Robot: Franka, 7 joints.
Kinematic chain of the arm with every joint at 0, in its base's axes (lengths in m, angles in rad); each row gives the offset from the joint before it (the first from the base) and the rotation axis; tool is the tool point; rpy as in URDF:
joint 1: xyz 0 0 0.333 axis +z
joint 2: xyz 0 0 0 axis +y
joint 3: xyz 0 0 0.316 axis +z
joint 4: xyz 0.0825 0 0 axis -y
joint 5: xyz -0.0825 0 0.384 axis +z
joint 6: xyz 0 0 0 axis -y
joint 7: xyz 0.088 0 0 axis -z
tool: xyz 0 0 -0.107 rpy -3.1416 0 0
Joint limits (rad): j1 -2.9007..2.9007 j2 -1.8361..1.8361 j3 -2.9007..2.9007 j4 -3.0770..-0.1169 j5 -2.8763..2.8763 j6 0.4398..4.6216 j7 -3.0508..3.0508
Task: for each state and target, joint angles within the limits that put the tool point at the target. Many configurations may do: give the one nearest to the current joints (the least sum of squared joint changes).
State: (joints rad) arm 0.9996 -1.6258 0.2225 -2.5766 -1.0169 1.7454 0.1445
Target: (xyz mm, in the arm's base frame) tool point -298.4 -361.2 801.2
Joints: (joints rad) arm 1.1549 -1.8361 0.3502 -1.6741 -1.1421 1.8030 0.1445
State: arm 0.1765 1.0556 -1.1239 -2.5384 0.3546 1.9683 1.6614
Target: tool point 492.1 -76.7 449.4
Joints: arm 0.4911 -0.0996 -0.7152 -2.0814 0.4456 1.6991 1.6614
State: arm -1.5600 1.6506 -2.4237 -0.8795 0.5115 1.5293 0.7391
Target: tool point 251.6 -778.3 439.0
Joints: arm -1.0125 1.7421 -2.5665 -0.5067 0.5211 1.8957 0.7391
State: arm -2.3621 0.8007 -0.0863 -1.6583 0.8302 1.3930 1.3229
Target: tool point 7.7 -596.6 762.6
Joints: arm -1.9580 0.2169 0.2935 -1.1213 0.9960 1.5123 1.3229
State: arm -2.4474 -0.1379 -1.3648 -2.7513 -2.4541 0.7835 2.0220
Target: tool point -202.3 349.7 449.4
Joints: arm -2.5687 -0.1317 -1.3733 -2.6328 -2.4164 0.4436 2.0220
